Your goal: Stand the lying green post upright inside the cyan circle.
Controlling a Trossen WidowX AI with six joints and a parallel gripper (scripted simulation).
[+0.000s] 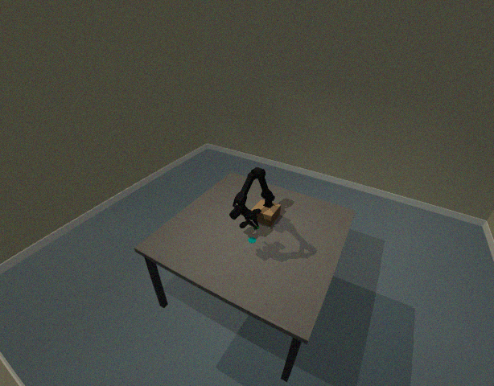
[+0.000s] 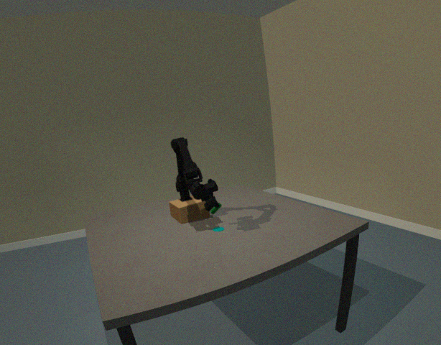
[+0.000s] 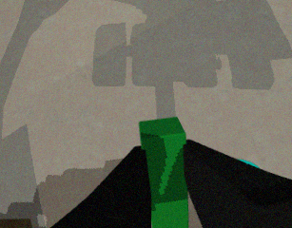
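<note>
Right now my gripper tip is 30 mm short of the cyan circle, 20 mm to the left of it and 120 mm above it. The rest, counted from my gripper tip: green post 10 mm behind, 10 mm to the right, 20 mm below.
</note>
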